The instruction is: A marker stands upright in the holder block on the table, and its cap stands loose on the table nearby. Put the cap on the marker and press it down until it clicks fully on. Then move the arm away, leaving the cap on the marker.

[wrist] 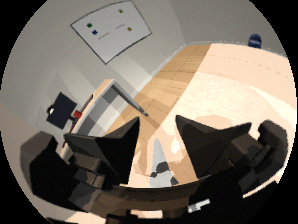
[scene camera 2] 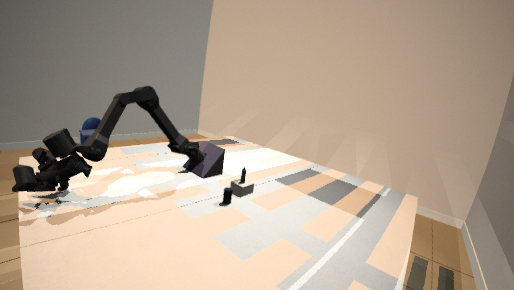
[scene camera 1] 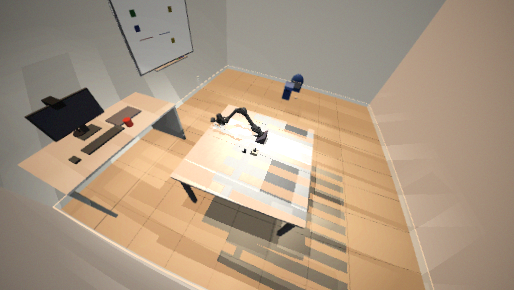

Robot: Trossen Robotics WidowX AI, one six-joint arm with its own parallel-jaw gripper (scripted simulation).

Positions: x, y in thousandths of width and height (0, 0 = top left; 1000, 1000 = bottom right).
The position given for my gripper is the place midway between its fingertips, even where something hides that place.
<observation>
In view: my gripper (scene camera 2: 38, 657).
My gripper is seen too in the wrist view (wrist: 529, 529).
</observation>
